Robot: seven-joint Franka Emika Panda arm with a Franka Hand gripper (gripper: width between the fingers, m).
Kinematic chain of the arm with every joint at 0, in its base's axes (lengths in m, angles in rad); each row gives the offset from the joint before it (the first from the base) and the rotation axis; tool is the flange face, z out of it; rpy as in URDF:
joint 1: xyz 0 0 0.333 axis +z
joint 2: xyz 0 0 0 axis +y
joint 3: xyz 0 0 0.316 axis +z
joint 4: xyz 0.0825 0 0 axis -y
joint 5: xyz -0.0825 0 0.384 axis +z
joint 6: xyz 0 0 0 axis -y
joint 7: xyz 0.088 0 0 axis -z
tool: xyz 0 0 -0.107 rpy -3.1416 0 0
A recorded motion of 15 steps. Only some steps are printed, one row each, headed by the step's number.
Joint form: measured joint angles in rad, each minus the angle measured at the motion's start. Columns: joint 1, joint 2, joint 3, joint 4, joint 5, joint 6, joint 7.
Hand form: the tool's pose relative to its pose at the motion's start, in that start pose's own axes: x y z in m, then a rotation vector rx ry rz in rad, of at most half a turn. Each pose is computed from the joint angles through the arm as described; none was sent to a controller.
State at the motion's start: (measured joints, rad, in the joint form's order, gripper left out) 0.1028 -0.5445 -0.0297 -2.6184 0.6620 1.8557 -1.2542
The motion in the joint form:
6: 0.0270 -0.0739 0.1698 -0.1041 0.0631 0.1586 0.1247
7: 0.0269 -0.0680 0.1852 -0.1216 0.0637 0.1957 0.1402
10: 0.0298 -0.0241 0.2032 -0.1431 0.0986 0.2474 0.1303
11: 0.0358 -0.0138 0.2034 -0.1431 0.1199 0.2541 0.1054
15: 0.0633 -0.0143 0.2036 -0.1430 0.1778 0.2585 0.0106
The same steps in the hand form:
6: 0.0167 -0.0337 0.0496 -0.0973 -0.0438 0.0356
7: 0.0134 -0.0311 0.0571 -0.1183 -0.0514 0.0544
10: 0.0069 -0.0219 0.0755 -0.1124 -0.0512 0.0821
11: 0.0079 -0.0212 0.0790 -0.1020 -0.0403 0.0679
15: 0.0152 -0.0280 0.0845 -0.0764 -0.0060 -0.0219

